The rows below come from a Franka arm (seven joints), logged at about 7 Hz.
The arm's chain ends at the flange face. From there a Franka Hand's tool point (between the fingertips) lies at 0.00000 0.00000 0.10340 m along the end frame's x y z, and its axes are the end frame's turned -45 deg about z.
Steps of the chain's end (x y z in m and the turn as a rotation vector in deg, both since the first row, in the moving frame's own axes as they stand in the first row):
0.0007 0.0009 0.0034 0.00 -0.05 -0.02
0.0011 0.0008 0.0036 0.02 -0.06 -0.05
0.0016 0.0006 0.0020 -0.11 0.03 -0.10
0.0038 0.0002 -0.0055 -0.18 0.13 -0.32
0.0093 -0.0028 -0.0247 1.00 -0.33 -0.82
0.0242 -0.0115 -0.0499 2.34 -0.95 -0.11
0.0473 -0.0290 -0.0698 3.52 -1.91 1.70
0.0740 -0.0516 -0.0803 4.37 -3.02 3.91
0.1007 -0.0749 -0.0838 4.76 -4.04 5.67
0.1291 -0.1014 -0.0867 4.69 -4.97 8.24
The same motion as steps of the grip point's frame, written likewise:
-0.0002 0.0011 0.0034 0.04 -0.04 -0.02
0.0002 0.0012 0.0036 0.06 -0.03 -0.05
0.0006 0.0017 0.0020 -0.10 -0.06 -0.10
0.0025 0.0032 -0.0055 -0.22 -0.04 -0.32
0.0094 0.0029 -0.0247 0.94 0.47 -0.82
0.0270 0.0048 -0.0500 2.33 0.98 -0.11
0.0561 0.0060 -0.0701 3.84 1.14 1.70
0.0909 0.0065 -0.0807 5.23 0.95 3.91
0.1256 0.0071 -0.0844 6.22 0.51 5.67
0.1635 0.0073 -0.0874 6.83 -0.20 8.24

